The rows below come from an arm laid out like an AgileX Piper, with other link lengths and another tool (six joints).
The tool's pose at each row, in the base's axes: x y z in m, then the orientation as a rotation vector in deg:
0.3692, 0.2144, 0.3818, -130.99, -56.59, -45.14
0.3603, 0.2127, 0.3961, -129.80, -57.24, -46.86
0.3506, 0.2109, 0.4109, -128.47, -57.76, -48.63
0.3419, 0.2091, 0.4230, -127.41, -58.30, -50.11
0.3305, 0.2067, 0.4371, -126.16, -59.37, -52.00
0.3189, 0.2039, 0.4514, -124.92, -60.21, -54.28
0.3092, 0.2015, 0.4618, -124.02, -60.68, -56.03
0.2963, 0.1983, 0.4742, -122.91, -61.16, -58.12
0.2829, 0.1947, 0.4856, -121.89, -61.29, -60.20
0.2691, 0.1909, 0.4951, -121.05, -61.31, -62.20
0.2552, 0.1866, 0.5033, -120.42, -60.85, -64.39
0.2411, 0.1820, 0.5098, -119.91, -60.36, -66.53
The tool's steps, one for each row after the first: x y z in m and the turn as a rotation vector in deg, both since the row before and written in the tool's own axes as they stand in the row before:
0.0040, -0.0091, -0.0137, 0.09, 1.29, -1.00
0.0043, -0.0097, -0.0143, 0.16, 1.41, -0.94
0.0034, -0.0083, -0.0120, 0.07, 1.12, -0.86
0.0036, -0.0105, -0.0145, -0.03, 1.24, -1.38
0.0040, -0.0104, -0.0149, -0.26, 1.49, -1.35
0.0027, -0.0083, -0.0115, -0.26, 1.16, -0.91
0.0029, -0.0106, -0.0144, -0.31, 1.42, -1.04
0.0022, -0.0106, -0.0143, -0.40, 1.47, -0.80
0.0010, -0.0105, -0.0136, -0.51, 1.36, -0.70
0.0001, -0.0100, -0.0134, -0.81, 1.47, -0.42
-0.0011, -0.0097, -0.0129, -0.88, 1.37, -0.40

